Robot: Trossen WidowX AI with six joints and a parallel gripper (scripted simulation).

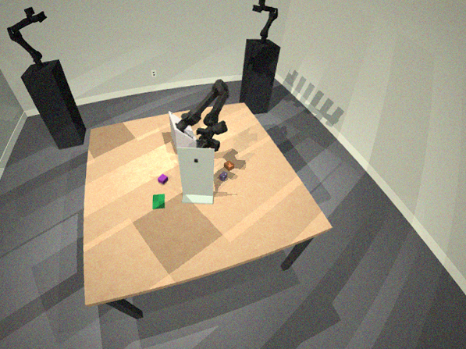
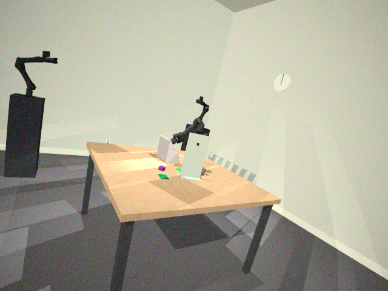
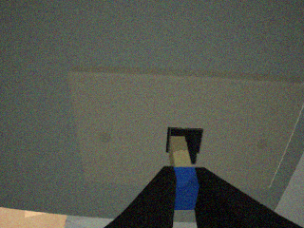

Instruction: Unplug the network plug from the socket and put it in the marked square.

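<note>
Now: gripper tip 28 cm above the green marked square, 13 cm past it and 3 cm to the right of it. From my gripper tip the other things lie so: grey panel (11 cm below, 4 cm ahead, 2 cm to the right); then lilac block (26 cm below, 16 cm to the left, 5 cm behind); then green patch (28 cm below, 24 cm to the right, 1 cm ahead).
</note>
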